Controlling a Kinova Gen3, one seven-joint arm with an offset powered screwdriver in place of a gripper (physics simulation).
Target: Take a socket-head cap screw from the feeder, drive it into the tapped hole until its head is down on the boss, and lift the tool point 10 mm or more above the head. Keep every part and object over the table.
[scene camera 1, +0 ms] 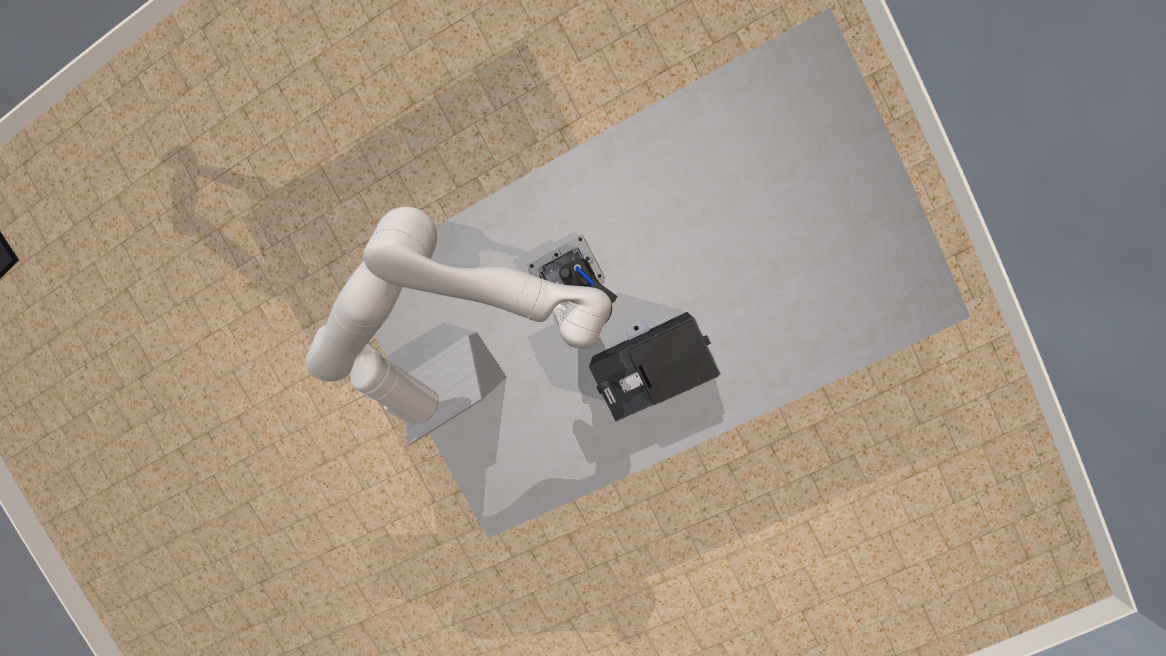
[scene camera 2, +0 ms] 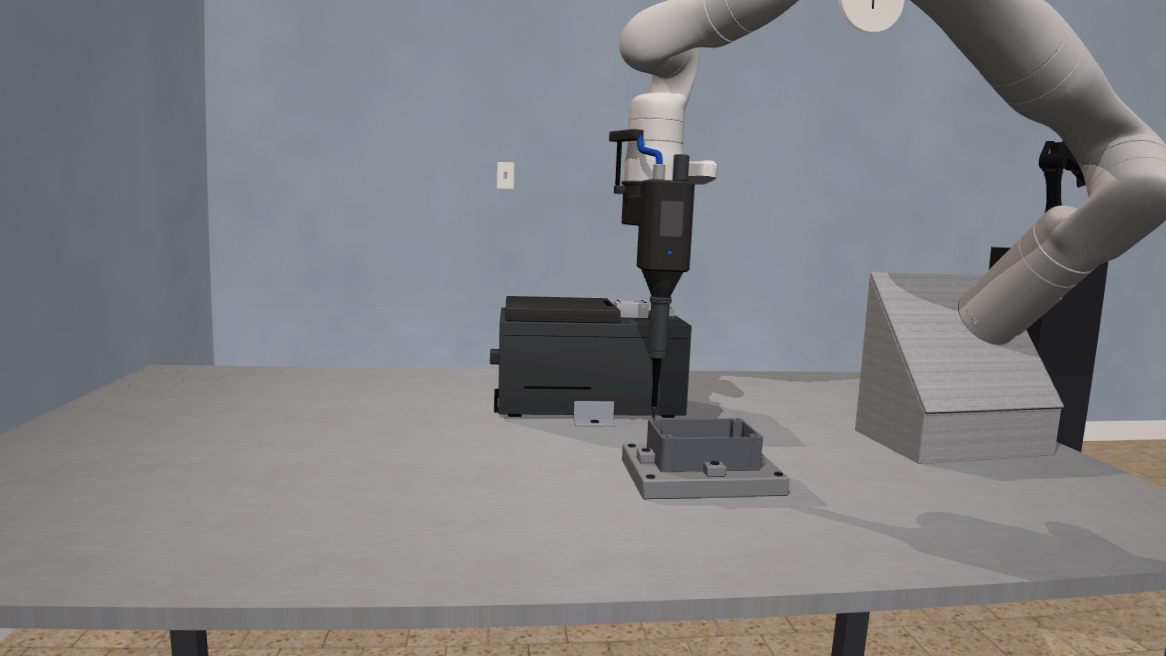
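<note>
My screwdriver [scene camera 2: 653, 412] hangs upright, its thin bit pointing down. In scene camera 2 the tip shows at the left end of the grey open-topped housing [scene camera 2: 709, 453], about level with its rim. The tip is too small to tell whether it bears a screw or touches a boss. In scene camera 1 the arm and tool body hide the tip. The housing sits on a light grey fixture plate [scene camera 1: 570, 244] [scene camera 2: 717, 487]. The tapped hole cannot be made out. The black screw feeder [scene camera 1: 676, 359] [scene camera 2: 595, 367] stands behind the housing in scene camera 2.
A small bracket [scene camera 1: 636, 328] [scene camera 2: 594, 412] stands at the feeder's foot. The arm rises from a grey wedge-shaped base [scene camera 1: 456, 367] [scene camera 2: 970, 359] on the table [scene camera 1: 774, 187] [scene camera 2: 326, 505]. Small clamps [scene camera 2: 714, 469] hold the housing's sides.
</note>
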